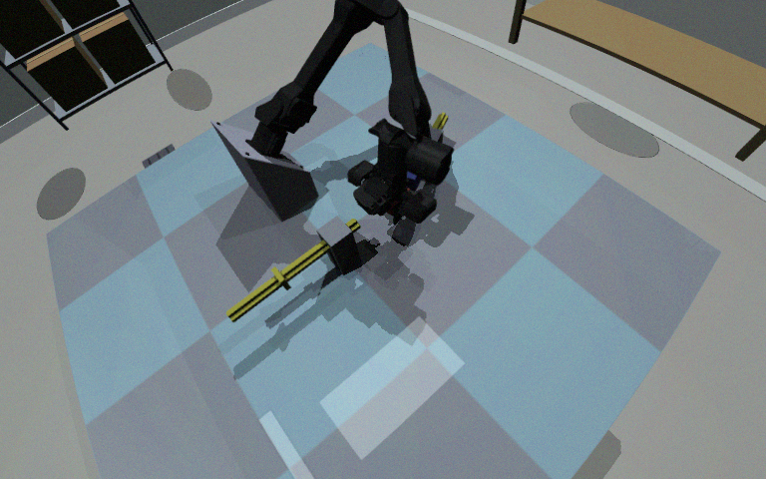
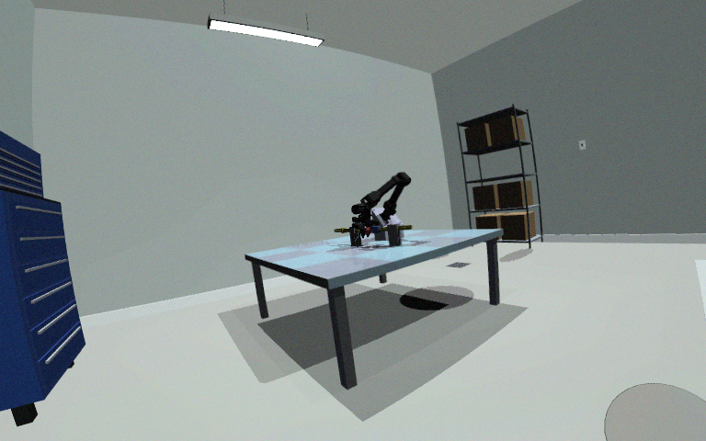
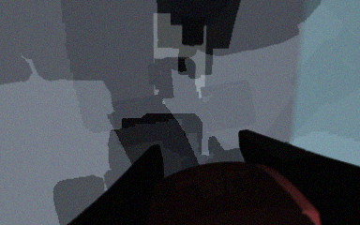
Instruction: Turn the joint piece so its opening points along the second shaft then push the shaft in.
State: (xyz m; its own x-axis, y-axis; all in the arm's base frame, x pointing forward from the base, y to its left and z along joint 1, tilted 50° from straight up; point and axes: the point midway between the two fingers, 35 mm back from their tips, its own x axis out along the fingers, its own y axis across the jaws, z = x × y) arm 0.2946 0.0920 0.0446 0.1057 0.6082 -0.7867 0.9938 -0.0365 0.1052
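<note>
The dark red joint piece is 40 mm above my gripper tip and 20 mm to the left of it.
</note>
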